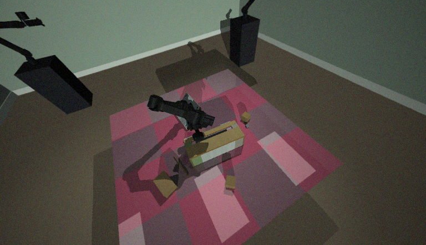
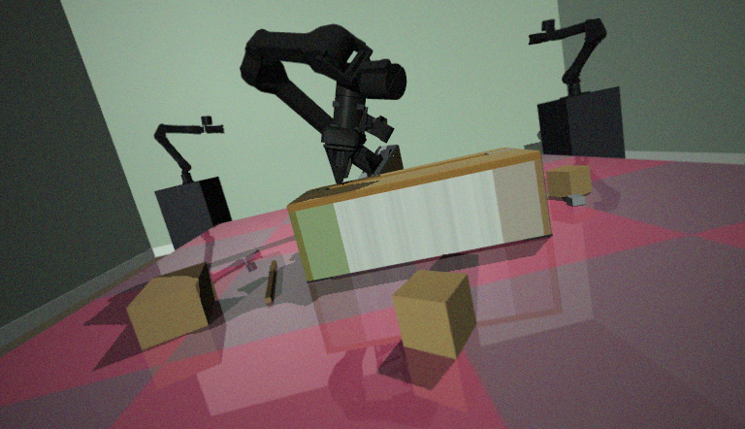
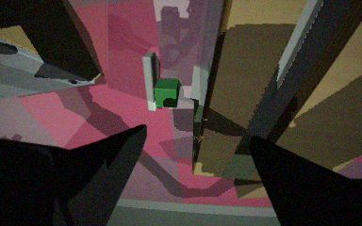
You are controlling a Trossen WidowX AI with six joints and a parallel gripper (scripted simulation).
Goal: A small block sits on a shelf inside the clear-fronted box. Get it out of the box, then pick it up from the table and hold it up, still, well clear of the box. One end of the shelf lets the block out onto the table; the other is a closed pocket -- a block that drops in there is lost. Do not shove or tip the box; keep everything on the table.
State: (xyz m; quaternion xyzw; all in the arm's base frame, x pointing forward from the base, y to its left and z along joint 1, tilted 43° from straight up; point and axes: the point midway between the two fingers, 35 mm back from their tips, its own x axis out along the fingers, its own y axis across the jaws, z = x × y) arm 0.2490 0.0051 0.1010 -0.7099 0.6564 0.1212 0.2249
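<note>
Now: the green block 12 cm below my gripper tip, 5 cm behind it and 4 cm to the right of it. Round my gripper tip: box (12 cm to the left, 7 cm below, 5 cm ahead); then grey piece (42 cm to the left, 13 cm below, 5 cm ahead); then thin stick (15 cm to the right, 13 cm below, 9 cm ahead).
</note>
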